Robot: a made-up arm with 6 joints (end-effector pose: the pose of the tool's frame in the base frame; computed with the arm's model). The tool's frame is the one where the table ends. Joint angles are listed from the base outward.
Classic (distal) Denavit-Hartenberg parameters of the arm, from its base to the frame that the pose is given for. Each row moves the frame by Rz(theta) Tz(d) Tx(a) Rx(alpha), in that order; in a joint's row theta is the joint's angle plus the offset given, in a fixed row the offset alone. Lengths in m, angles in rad.
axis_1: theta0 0; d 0.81; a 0.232; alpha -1.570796
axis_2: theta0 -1.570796; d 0; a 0.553; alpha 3.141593
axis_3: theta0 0; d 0; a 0.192; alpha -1.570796
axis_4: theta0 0; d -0.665; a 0; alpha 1.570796
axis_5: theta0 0; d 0; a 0; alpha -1.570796
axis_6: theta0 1.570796; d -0.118; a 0; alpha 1.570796
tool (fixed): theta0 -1.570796; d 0; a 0; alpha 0
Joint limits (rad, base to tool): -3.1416..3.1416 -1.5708..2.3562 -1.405..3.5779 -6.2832..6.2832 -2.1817..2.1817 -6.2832..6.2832
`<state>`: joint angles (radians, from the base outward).
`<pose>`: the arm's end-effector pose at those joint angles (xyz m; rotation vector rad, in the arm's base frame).
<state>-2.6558 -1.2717 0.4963 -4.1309 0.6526 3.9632</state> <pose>0.5539 0.2248 1.6871 -1.5755 -0.0125 -1.7143</pose>
Working (the frame after each row of the table, in the pose's form):
after axis_1: -0.2052 -0.1083 0.8100 -0.4832 1.9500 -1.9500
after axis_2: 0.2622 0.1384 0.9729 -1.4531 -0.6015 0.1466
after axis_3: 0.4286 0.2263 0.9353 2.9897 0.7408 -0.2957
after axis_4: 0.5439 0.2872 1.5874 -1.3640 1.3577 -1.2702
after axis_5: 0.5439 0.2872 1.5874 -1.8028 2.0971 0.6846
after axis_6: 0.5539 0.2248 1.6871 -0.9651 0.9500 -0.4325

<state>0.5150 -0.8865 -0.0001 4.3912 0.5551 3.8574</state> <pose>0.1629 0.0244 1.8615 -1.5079 -0.3740 -0.5464</pose>
Working (the frame after each row of the table, in the pose's form):
after axis_1: 0.2019 0.1143 0.8100 -1.5328 -0.4037 0.4037
after axis_2: -0.1710 -0.0968 1.1596 1.2081 -1.7672 2.1330
after axis_3: -0.3005 -0.1701 1.2810 0.6291 -2.3890 0.2241
after axis_4: 0.0654 0.0370 1.7962 -2.0006 0.9692 -0.2198
after axis_5: 0.0654 0.0370 1.7962 2.2532 -1.1345 -1.2765
after axis_6: 0.1629 0.0244 1.8615 -1.3450 0.8104 0.7002

